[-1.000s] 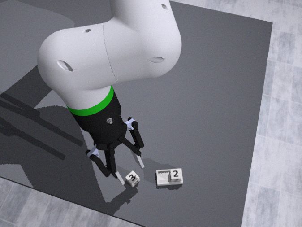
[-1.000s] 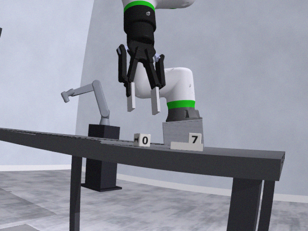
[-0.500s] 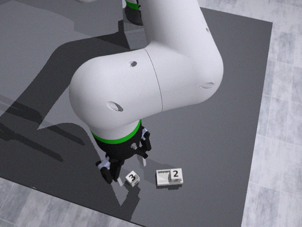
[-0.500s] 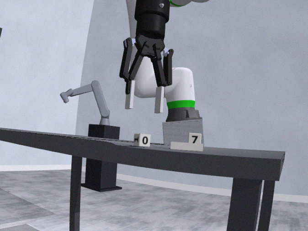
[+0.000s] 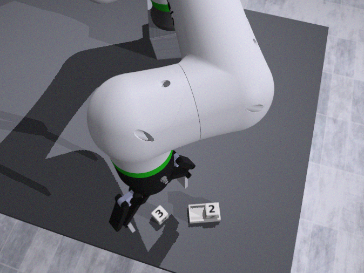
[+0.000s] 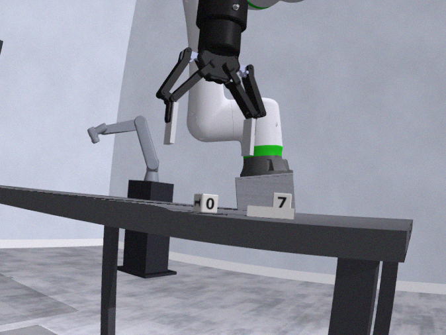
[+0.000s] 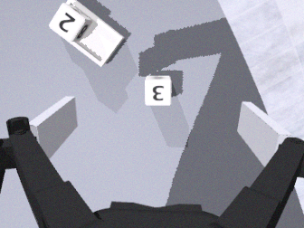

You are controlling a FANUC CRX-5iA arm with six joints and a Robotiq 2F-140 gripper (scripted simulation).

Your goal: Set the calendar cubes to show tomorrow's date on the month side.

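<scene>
The cube lies 10 cm below my hand. Round my hand: tray 5 cm behind, 10 cm to the left, 10 cm below.
</scene>
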